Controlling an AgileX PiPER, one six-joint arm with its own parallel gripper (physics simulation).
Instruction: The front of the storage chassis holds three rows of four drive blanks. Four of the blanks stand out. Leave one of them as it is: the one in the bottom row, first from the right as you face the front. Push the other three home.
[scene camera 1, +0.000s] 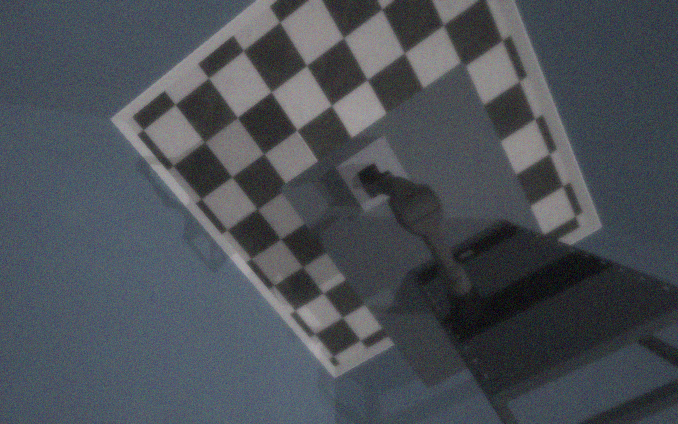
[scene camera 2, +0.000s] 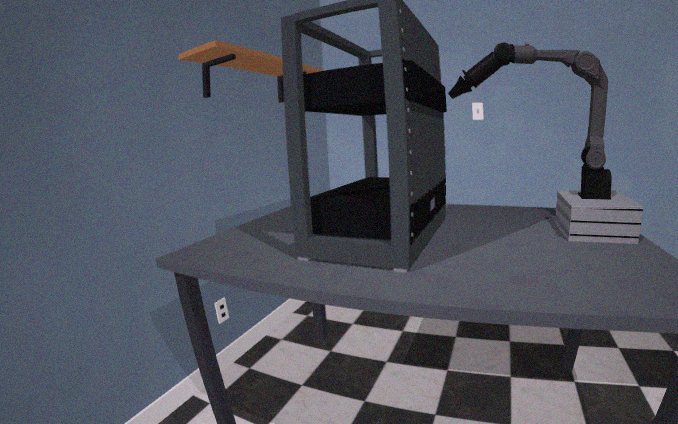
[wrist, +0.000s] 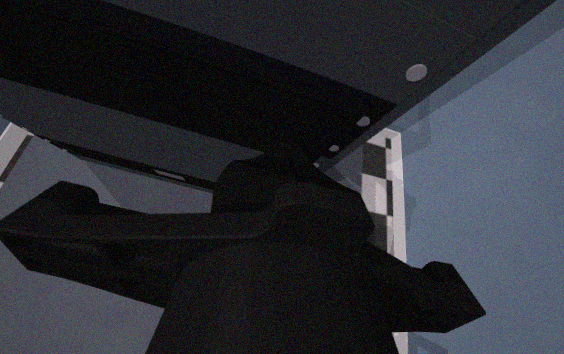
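Note:
The storage chassis (scene camera 1: 530, 295) (scene camera 2: 425, 90) (wrist: 190, 85) appears to be the upper black unit in the rack, its front standing a little out from the rack's front. In the wrist view the front is a black band. Its drive blanks are too dark to tell apart, so which ones stand out cannot be seen. My gripper (scene camera 2: 453, 94) (wrist: 282, 153) looks shut, with nothing seen between the fingers. In scene camera 2 its tips point down toward the chassis front, very close to it; contact cannot be judged. In scene camera 1 the fingertips blend into the dark front.
The grey rack (scene camera 2: 399, 150) has blank panels above and below the chassis, and a lower black unit (scene camera 2: 350, 215) with a pale label. It stands on the grey table (scene camera 2: 490, 270). My arm's base is on a pale block (scene camera 2: 605, 227). An orange shelf (scene camera 2: 240, 57) is behind the rack.

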